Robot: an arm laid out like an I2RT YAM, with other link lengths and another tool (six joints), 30 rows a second.
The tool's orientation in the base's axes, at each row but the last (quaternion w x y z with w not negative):
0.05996 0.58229 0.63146 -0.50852
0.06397 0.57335 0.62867 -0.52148
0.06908 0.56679 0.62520 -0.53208
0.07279 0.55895 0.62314 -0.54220
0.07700 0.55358 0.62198 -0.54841
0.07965 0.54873 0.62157 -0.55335
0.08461 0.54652 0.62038 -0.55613
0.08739 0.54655 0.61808 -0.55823
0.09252 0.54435 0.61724 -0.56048
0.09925 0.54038 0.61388 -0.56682
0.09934 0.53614 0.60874 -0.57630
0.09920 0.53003 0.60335 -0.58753
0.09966 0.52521 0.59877 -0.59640
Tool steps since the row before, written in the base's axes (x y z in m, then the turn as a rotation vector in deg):
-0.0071 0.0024 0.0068 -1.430 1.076 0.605
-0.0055 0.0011 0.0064 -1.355 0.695 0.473
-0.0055 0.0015 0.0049 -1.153 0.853 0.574
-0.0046 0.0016 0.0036 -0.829 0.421 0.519
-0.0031 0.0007 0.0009 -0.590 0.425 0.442
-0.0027 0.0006 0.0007 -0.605 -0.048 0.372
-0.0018 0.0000 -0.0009 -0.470 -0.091 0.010
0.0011 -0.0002 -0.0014 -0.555 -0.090 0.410
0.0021 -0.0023 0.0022 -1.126 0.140 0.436
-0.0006 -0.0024 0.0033 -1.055 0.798 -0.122
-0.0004 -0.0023 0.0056 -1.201 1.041 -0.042
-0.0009 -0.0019 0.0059 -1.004 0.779 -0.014
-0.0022 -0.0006 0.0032 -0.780 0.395 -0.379
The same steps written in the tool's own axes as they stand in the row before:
-0.0007 -0.0100 -0.0013 0.772 -1.695 -0.315
-0.0018 -0.0083 -0.0008 0.587 -1.483 -0.017
-0.0005 -0.0075 -0.0004 0.547 -1.417 -0.282
0.0002 -0.0060 -0.0003 0.201 -1.041 -0.100
0.0010 -0.0031 0.0007 0.167 -0.811 -0.195
0.0009 -0.0026 0.0006 -0.058 -0.679 0.205
0.0013 -0.0009 0.0012 0.122 -0.349 0.304
0.0005 0.0017 0.0001 -0.132 -0.653 0.201
-0.0037 0.0008 0.0000 0.203 -1.162 0.293
-0.0035 -0.0019 0.0011 0.947 -0.928 -0.082
-0.0052 -0.0031 0.0003 1.078 -1.145 -0.231
-0.0050 -0.0038 0.0003 0.838 -0.947 -0.125
-0.0018 -0.0034 0.0007 0.818 -0.456 0.174

